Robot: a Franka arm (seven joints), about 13 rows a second.
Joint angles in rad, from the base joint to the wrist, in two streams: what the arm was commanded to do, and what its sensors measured. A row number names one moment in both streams.
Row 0, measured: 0.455, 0.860, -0.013, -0.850, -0.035, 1.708, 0.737
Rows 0 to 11, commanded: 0.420, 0.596, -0.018, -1.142, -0.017, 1.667, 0.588; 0.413, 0.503, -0.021, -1.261, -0.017, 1.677, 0.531; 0.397, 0.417, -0.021, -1.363, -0.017, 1.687, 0.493; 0.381, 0.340, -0.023, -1.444, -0.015, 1.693, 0.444; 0.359, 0.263, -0.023, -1.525, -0.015, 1.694, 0.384; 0.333, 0.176, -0.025, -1.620, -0.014, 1.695, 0.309; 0.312, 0.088, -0.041, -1.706, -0.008, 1.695, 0.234; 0.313, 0.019, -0.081, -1.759, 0.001, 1.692, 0.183; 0.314, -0.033, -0.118, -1.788, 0.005, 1.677, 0.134; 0.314, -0.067, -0.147, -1.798, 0.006, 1.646, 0.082; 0.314, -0.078, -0.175, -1.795, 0.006, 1.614, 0.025; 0.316, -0.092, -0.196, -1.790, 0.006, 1.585, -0.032
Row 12, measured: 0.308, -0.040, -0.162, -1.745, -0.017, 1.607, 0.065
